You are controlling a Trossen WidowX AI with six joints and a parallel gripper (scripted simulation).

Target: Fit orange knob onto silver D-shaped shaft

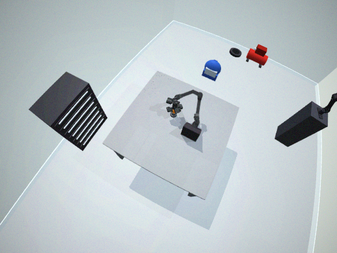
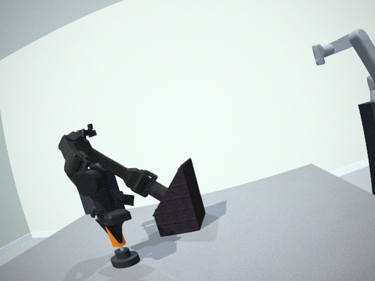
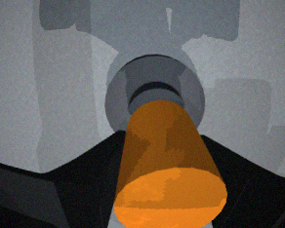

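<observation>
The dark round pedestal is 40 mm below my gripper tip. Also, from my gripper tip: orange knob 30 mm above.
</observation>
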